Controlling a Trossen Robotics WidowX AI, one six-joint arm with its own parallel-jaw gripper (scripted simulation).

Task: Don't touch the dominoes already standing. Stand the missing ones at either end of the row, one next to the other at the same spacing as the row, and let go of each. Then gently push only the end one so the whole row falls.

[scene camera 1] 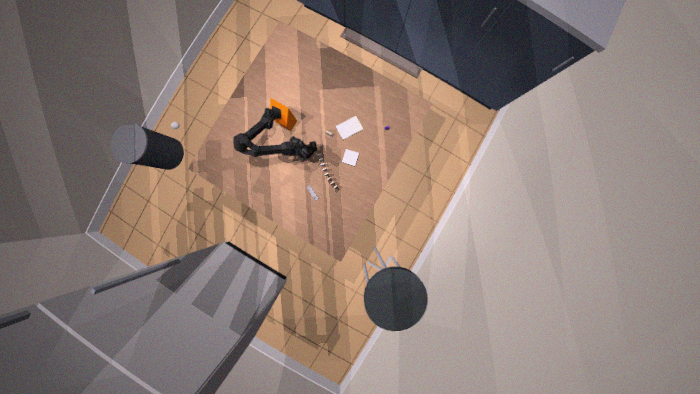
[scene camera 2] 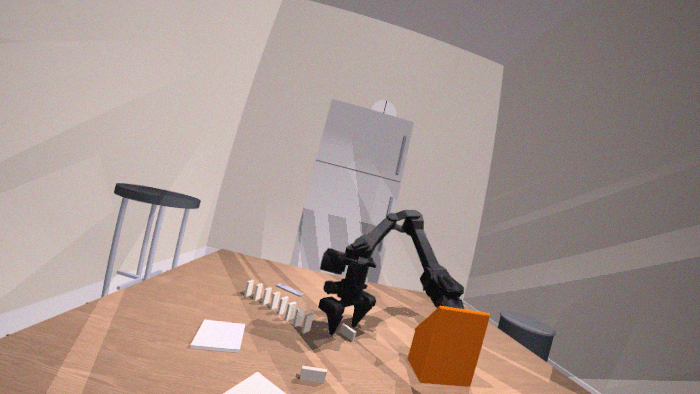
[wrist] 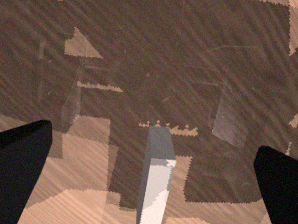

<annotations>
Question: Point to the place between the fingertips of my gripper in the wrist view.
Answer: At 159,145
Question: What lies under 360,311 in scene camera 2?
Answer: My gripper.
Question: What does my gripper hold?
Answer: Nothing.
</annotations>
